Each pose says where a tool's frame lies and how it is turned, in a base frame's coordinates. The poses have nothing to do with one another.
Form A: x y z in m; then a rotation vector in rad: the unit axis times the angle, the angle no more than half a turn.
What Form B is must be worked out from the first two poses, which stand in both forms.
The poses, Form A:
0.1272, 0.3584, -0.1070, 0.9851, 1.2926, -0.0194
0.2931, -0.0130, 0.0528, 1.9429, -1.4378, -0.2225
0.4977, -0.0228, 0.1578, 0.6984, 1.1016, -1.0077
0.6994, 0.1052, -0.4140, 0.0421, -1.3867, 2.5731
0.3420, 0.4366, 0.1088, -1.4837, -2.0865, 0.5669
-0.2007, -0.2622, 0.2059, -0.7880, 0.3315, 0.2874
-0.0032, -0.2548, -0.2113, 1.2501, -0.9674, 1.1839
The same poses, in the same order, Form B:
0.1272, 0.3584, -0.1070, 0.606, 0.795, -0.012, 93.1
0.2931, -0.0130, 0.0528, 0.800, -0.592, -0.092, 139.1
0.4977, -0.0228, 0.1578, 0.424, 0.668, -0.611, 94.4
0.6994, 0.1052, -0.4140, 0.014, -0.474, 0.880, 167.5
0.3420, 0.4366, 0.1088, -0.566, -0.796, 0.216, 150.2
-0.2007, -0.2622, 0.2059, -0.874, 0.368, 0.319, 51.7
-0.0032, -0.2548, -0.2113, 0.633, -0.490, 0.599, 113.2

